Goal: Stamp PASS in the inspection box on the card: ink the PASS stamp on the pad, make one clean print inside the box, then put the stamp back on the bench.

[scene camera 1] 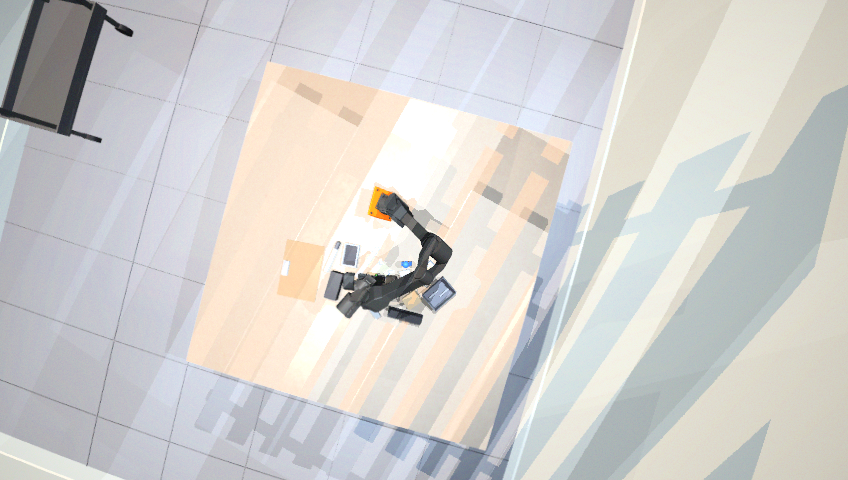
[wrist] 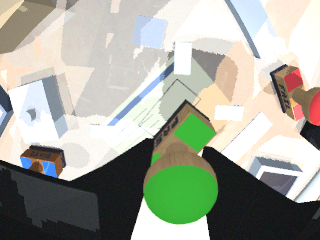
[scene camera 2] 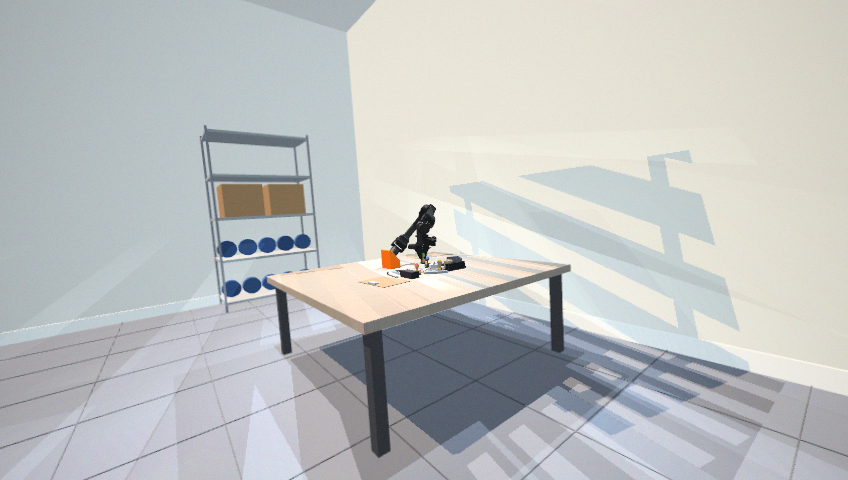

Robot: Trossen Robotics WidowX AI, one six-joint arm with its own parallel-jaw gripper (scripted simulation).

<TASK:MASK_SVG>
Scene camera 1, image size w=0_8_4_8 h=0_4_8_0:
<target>tan cardboard sheet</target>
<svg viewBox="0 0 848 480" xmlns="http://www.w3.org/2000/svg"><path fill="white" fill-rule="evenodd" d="M287 239L277 294L315 303L325 247Z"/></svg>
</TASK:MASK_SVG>
